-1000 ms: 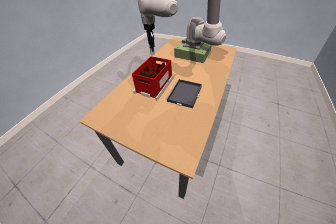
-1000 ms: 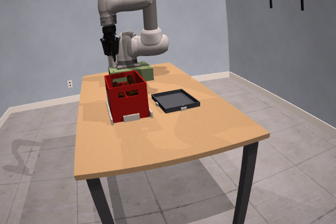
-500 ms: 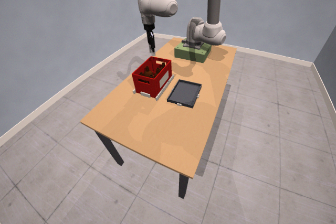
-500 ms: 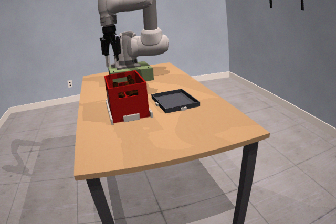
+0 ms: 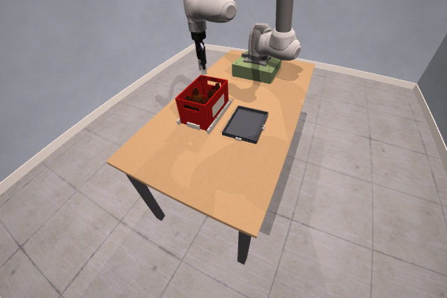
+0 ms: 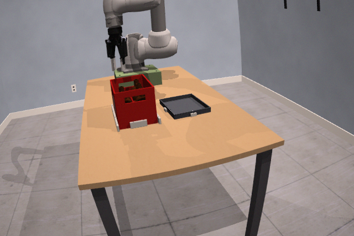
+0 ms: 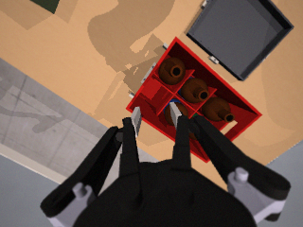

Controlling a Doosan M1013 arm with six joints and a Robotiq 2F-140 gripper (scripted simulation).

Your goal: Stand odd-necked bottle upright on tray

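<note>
My gripper is now 90 mm short of the red crate, 40 mm to the right of it and 170 mm above it. From my hand the other things lie so: dark grey tray 100 mm ahead, 300 mm to the left, 250 mm below; glass bottle 180 mm ahead, 10 mm to the right, 170 mm below.
</note>
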